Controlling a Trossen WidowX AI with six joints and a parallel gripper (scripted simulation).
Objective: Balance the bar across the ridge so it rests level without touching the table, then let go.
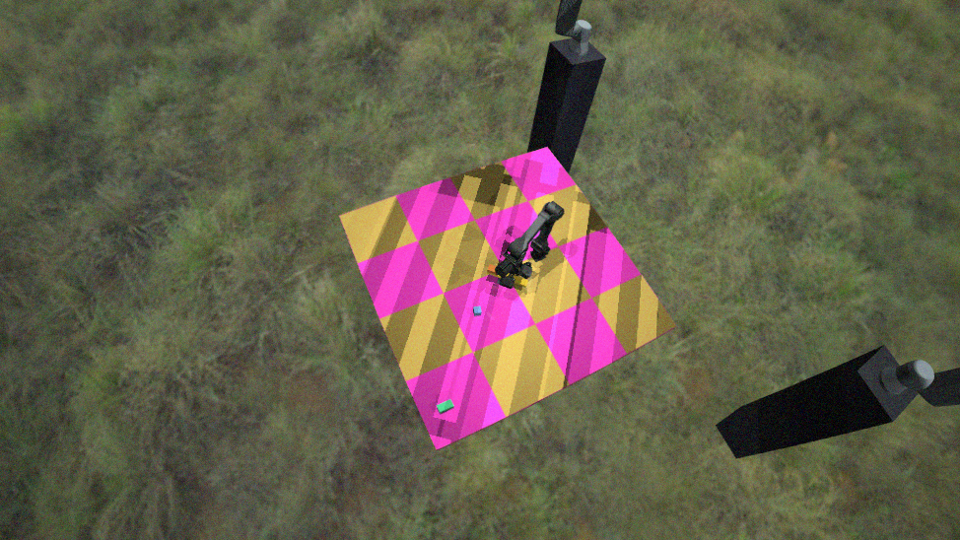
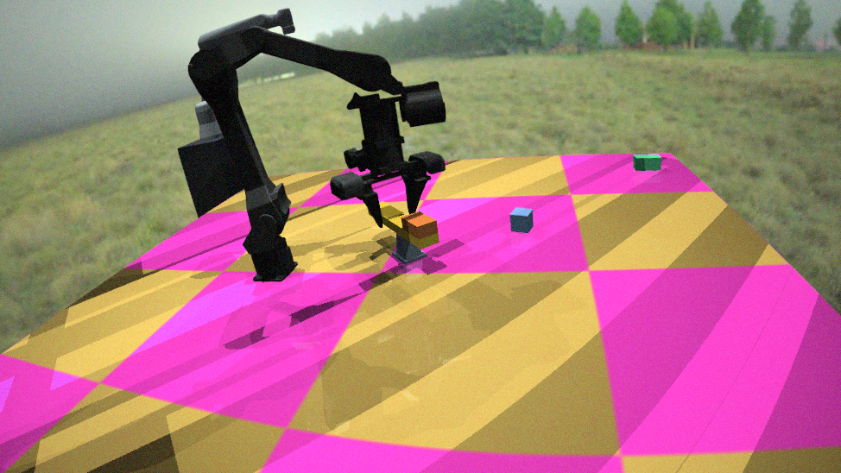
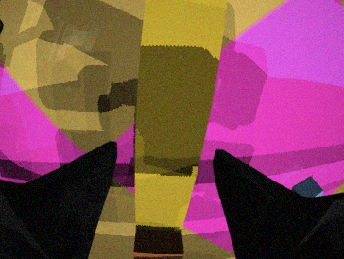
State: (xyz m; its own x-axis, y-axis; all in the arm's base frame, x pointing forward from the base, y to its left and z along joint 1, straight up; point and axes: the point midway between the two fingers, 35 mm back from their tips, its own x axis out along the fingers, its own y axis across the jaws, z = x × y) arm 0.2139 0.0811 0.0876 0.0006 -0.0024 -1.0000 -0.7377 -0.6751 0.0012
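The ridge lies 2 cm to the right of my gripper tip, 2 cm ahead of it and 1 cm below it. From my gripper tip the other things lie so: small blue cube: 21 cm ahead, 8 cm to the left, 4 cm below; green block: 53 cm ahead, 42 cm to the left, 4 cm below.
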